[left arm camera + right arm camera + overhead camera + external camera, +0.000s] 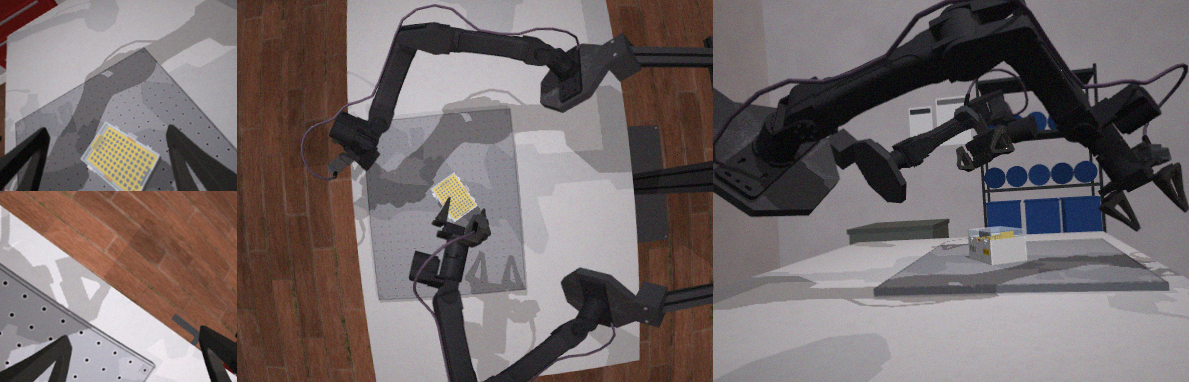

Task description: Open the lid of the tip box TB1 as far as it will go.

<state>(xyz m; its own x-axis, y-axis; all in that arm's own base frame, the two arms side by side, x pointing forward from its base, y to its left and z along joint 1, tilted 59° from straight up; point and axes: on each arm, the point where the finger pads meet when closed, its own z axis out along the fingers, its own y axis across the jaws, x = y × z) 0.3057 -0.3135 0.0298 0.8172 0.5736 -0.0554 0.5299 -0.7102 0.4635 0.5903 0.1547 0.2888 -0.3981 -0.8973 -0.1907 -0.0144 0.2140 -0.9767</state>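
Now: left hand 19 cm above the tip box, 4 cm short of it and 3 cm to the left of it. The rest, counted from my left hand: hole-dotted insert (18 cm below, 4 cm ahead, 3 cm to the right).
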